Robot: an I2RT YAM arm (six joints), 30 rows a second.
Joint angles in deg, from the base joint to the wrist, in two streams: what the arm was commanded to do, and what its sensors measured. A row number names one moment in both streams.
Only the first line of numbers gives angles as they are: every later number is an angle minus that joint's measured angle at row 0.
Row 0, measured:
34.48, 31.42, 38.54, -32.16, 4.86, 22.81
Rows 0 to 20, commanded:
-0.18, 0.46, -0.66, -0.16, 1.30, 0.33
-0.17, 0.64, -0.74, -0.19, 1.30, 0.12
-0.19, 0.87, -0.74, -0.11, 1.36, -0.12
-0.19, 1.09, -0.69, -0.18, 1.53, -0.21
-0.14, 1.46, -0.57, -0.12, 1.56, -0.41
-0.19, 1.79, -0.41, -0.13, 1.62, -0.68
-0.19, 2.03, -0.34, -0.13, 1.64, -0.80
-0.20, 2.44, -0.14, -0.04, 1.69, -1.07
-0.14, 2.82, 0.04, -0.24, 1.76, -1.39
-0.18, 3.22, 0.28, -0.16, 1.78, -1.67
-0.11, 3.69, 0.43, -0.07, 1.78, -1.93
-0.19, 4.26, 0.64, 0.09, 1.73, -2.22
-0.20, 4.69, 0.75, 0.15, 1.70, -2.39
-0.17, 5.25, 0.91, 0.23, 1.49, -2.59
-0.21, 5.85, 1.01, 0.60, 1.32, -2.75
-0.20, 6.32, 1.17, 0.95, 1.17, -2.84
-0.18, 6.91, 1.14, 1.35, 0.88, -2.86
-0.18, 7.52, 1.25, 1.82, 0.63, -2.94
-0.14, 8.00, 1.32, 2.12, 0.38, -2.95
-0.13, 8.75, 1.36, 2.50, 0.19, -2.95
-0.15, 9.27, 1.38, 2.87, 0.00, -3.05
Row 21, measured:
0.00, 8.41, -0.21, 0.81, 0.53, -2.45
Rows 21 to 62, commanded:
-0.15, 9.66, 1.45, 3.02, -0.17, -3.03
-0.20, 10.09, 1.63, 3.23, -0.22, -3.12
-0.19, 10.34, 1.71, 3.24, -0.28, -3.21
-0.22, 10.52, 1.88, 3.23, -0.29, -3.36
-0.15, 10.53, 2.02, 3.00, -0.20, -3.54
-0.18, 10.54, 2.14, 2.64, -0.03, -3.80
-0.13, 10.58, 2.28, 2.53, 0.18, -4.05
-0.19, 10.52, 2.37, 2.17, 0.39, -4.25
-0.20, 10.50, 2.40, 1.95, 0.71, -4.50
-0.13, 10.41, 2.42, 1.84, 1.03, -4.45
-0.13, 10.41, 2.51, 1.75, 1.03, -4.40
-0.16, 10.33, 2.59, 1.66, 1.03, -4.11
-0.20, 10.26, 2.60, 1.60, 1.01, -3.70
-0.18, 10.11, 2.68, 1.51, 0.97, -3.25
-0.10, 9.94, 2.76, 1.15, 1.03, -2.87
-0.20, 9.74, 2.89, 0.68, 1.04, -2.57
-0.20, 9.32, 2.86, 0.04, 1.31, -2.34
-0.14, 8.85, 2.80, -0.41, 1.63, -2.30
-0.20, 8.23, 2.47, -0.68, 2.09, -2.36
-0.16, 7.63, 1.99, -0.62, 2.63, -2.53
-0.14, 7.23, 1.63, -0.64, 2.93, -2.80
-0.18, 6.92, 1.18, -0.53, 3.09, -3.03
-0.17, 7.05, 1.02, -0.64, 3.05, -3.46
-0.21, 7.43, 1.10, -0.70, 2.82, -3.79
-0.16, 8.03, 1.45, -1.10, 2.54, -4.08
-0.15, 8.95, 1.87, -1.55, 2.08, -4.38
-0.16, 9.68, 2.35, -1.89, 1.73, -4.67
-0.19, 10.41, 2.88, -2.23, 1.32, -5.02
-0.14, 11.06, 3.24, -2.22, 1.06, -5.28
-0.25, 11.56, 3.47, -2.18, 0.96, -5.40
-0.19, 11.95, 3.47, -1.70, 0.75, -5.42
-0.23, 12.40, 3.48, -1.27, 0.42, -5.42
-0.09, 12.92, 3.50, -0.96, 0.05, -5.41
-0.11, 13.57, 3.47, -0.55, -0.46, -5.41
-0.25, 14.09, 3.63, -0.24, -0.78, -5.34
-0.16, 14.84, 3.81, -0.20, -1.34, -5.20
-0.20, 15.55, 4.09, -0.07, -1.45, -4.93
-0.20, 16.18, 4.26, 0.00, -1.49, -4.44
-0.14, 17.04, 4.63, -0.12, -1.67, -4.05
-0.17, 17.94, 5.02, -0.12, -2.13, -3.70
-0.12, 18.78, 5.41, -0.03, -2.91, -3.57
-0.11, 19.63, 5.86, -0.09, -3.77, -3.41
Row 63, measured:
0.00, 18.18, 3.90, -0.88, -1.50, -4.37
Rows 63 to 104, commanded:
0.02, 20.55, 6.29, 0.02, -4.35, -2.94
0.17, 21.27, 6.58, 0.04, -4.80, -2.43
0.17, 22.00, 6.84, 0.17, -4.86, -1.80
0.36, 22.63, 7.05, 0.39, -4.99, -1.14
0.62, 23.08, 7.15, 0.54, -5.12, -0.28
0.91, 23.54, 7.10, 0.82, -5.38, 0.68
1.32, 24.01, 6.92, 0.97, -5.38, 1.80
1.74, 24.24, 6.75, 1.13, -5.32, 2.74
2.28, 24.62, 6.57, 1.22, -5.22, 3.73
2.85, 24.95, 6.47, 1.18, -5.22, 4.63
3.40, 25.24, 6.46, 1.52, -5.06, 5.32
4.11, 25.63, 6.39, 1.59, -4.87, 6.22
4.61, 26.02, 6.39, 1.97, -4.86, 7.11
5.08, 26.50, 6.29, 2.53, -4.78, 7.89
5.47, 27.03, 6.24, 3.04, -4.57, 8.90
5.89, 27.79, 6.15, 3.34, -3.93, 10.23
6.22, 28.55, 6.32, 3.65, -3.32, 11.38
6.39, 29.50, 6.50, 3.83, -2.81, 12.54
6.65, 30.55, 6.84, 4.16, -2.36, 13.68
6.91, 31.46, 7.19, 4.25, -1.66, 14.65
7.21, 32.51, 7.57, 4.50, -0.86, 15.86
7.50, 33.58, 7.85, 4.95, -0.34, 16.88
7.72, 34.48, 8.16, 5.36, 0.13, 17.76
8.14, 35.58, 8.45, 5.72, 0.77, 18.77
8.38, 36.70, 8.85, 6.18, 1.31, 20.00
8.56, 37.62, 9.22, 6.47, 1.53, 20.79
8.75, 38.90, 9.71, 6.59, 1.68, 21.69
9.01, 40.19, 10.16, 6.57, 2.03, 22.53
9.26, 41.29, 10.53, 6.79, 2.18, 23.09
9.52, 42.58, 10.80, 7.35, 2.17, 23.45
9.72, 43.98, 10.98, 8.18, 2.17, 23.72
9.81, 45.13, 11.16, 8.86, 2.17, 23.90
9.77, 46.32, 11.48, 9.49, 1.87, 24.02
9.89, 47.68, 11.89, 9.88, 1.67, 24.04
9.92, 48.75, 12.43, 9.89, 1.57, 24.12
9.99, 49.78, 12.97, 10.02, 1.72, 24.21
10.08, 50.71, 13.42, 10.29, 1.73, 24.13
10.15, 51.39, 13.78, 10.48, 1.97, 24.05
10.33, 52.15, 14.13, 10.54, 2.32, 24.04
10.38, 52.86, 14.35, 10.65, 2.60, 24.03
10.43, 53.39, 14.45, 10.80, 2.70, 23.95
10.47, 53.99, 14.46, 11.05, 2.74, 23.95
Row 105, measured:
10.10, 53.11, 13.08, 10.03, 0.86, 22.60
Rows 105 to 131, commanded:
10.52, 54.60, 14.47, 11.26, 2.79, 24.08
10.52, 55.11, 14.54, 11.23, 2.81, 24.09
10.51, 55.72, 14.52, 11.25, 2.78, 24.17
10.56, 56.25, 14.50, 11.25, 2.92, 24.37
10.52, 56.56, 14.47, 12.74, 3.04, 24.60
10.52, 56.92, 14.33, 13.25, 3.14, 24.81
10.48, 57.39, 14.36, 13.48, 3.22, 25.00
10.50, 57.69, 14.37, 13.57, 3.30, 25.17
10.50, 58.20, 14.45, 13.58, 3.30, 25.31
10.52, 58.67, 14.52, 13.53, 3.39, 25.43
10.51, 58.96, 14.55, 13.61, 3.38, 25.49
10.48, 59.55, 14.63, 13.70, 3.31, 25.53
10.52, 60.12, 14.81, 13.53, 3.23, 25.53
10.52, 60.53, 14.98, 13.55, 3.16, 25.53
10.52, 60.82, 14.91, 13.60, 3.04, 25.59
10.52, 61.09, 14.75, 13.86, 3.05, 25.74
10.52, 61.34, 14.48, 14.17, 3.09, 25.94
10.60, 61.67, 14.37, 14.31, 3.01, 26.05
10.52, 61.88, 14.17, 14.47, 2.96, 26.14
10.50, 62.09, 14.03, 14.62, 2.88, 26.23
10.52, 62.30, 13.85, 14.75, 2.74, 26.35
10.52, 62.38, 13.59, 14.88, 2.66, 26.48
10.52, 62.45, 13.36, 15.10, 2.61, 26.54
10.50, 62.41, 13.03, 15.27, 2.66, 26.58
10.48, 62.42, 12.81, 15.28, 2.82, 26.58
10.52, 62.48, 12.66, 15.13, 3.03, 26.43
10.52, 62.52, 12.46, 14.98, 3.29, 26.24
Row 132, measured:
10.29, 62.12, 13.29, 14.90, 1.75, 25.09
